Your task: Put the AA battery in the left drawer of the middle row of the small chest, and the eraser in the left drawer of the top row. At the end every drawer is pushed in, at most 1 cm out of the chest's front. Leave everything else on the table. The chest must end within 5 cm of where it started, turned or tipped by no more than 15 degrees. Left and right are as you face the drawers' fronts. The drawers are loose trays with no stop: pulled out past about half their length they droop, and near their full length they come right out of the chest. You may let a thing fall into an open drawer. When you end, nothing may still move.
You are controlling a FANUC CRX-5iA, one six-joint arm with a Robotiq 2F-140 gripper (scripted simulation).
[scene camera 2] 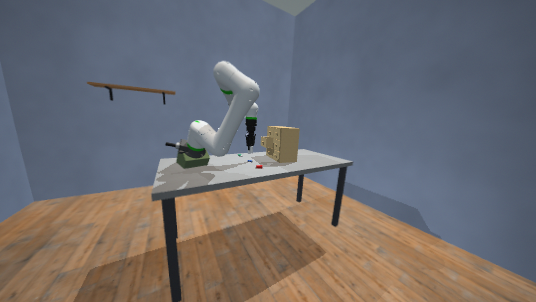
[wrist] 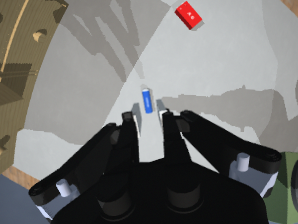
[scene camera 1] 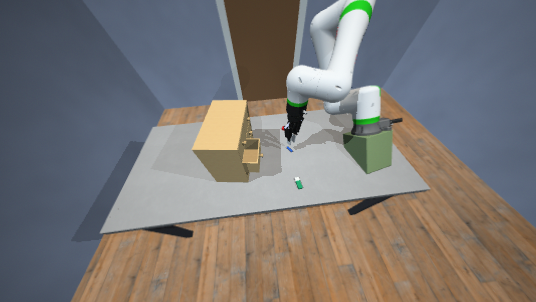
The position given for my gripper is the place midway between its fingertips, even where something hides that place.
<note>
I see my gripper [wrist: 148, 109] and a wooden chest [scene camera 1: 216, 146].
</note>
